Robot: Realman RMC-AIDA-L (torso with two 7-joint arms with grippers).
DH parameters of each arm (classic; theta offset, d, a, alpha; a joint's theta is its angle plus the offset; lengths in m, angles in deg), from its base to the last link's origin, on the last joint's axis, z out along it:
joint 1: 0 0.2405 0 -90
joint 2: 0 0 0 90
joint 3: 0 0.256 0 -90
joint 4: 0 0 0 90
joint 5: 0 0.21 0 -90
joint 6: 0 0 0 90
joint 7: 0 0.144 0 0
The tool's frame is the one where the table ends.
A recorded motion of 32 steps. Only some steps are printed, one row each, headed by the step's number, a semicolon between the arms.
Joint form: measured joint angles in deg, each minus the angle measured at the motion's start. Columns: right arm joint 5, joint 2, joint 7, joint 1, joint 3, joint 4, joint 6; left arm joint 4, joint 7, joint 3, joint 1, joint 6, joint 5, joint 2.
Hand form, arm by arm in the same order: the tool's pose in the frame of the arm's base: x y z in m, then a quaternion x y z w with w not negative. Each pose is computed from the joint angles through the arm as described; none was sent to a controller.
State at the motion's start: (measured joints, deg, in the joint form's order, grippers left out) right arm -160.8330 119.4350 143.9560 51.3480 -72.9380 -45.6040 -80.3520; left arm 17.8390 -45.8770 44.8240 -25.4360 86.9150 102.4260 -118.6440
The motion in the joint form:
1: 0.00 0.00 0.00 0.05 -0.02 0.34 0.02; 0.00 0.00 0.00 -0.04 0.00 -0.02 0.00
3: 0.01 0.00 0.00 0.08 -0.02 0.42 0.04; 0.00 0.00 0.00 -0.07 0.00 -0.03 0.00
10: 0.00 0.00 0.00 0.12 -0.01 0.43 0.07; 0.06 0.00 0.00 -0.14 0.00 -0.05 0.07
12: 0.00 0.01 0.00 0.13 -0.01 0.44 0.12; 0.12 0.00 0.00 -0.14 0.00 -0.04 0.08
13: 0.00 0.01 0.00 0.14 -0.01 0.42 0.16; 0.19 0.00 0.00 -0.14 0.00 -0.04 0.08
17: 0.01 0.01 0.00 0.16 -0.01 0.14 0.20; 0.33 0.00 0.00 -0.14 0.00 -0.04 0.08
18: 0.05 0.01 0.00 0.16 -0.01 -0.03 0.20; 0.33 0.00 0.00 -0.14 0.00 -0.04 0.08
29: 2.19 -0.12 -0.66 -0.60 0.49 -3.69 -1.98; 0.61 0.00 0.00 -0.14 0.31 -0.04 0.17
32: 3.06 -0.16 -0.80 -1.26 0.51 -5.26 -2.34; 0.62 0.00 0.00 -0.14 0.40 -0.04 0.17
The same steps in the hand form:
1: 0.2088 0.3937 -0.0336 -0.88186 0.34215 -0.28176 0.16084; -0.2890 0.2772 -0.0498 -0.93561 -0.11295 -0.28915 0.16813
3: 0.2088 0.3937 -0.0337 -0.88181 0.34228 -0.28189 0.16057; -0.2888 0.2773 -0.0498 -0.93561 -0.11272 -0.28924 0.16812
10: 0.2086 0.3939 -0.0337 -0.88192 0.34198 -0.28175 0.16087; -0.2888 0.2780 -0.0491 -0.93579 -0.11156 -0.28881 0.16861
12: 0.2085 0.3940 -0.0338 -0.88201 0.34182 -0.28153 0.16111; -0.2888 0.2782 -0.0489 -0.93590 -0.11109 -0.28854 0.16882
13: 0.2083 0.3942 -0.0338 -0.88213 0.34154 -0.28126 0.16152; -0.2888 0.2784 -0.0487 -0.93596 -0.11057 -0.28836 0.16910
17: 0.2071 0.3950 -0.0333 -0.88287 0.33994 -0.27981 0.16335; -0.2887 0.2788 -0.0483 -0.93609 -0.10955 -0.28801 0.16964
18: 0.2064 0.3954 -0.0330 -0.88332 0.33921 -0.27882 0.16412; -0.2887 0.2788 -0.0483 -0.93609 -0.10955 -0.28801 0.16964
29: 0.1957 0.3954 -0.0277 -0.89225 0.33519 -0.25767 0.15856; -0.2883 0.2793 -0.0468 -0.93629 -0.10640 -0.28864 0.16951
32: 0.1930 0.3953 -0.0256 -0.89528 0.33399 -0.24790 0.15958; -0.2882 0.2792 -0.0467 -0.93623 -0.10607 -0.28919 0.16908

